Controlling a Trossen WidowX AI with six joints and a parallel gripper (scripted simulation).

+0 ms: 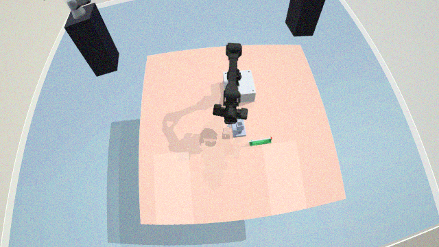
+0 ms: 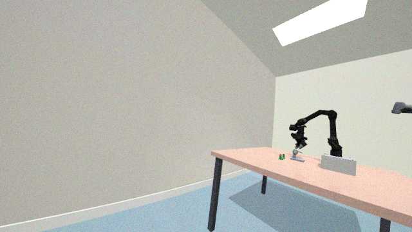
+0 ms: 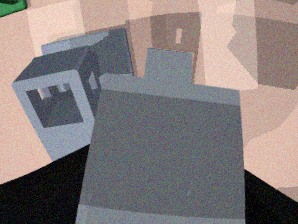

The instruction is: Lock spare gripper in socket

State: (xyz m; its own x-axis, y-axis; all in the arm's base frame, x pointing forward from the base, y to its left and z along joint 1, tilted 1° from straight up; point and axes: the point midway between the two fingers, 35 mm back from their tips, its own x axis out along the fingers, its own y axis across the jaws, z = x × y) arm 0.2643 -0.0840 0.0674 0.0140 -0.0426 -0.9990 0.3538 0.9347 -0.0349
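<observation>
Now: gripper tip 170 mm to the right of the green cradle, 130 mm short of it and 110 mm above it. The rest, counted from my gripper tip: spare gripper 10 mm above; mount socket 90 mm below, 60 mm to the left, 20 mm ahead.
</observation>
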